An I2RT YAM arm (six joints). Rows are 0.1 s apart.
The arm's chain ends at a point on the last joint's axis. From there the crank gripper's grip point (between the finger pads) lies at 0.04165 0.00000 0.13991 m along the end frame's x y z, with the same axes.
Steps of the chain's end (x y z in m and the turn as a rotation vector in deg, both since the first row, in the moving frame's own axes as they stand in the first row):
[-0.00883 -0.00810 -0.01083 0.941 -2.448 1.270]
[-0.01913 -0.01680 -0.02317 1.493 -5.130 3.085]
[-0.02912 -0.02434 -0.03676 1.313 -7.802 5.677]
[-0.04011 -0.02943 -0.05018 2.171 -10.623 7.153]
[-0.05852 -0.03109 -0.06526 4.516 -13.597 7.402]
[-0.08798 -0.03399 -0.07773 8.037 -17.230 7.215]
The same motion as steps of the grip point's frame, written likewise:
[-0.01483 -0.00955 -0.00919 0.941 -2.448 1.270]
[-0.03176 -0.01859 -0.02003 1.493 -5.130 3.085]
[-0.04851 -0.02443 -0.03240 1.313 -7.802 5.677]
[-0.06654 -0.03129 -0.04492 2.171 -10.623 7.153]
[-0.09209 -0.03918 -0.05964 4.516 -13.597 7.402]
[-0.13014 -0.05156 -0.07272 8.037 -17.230 7.215]

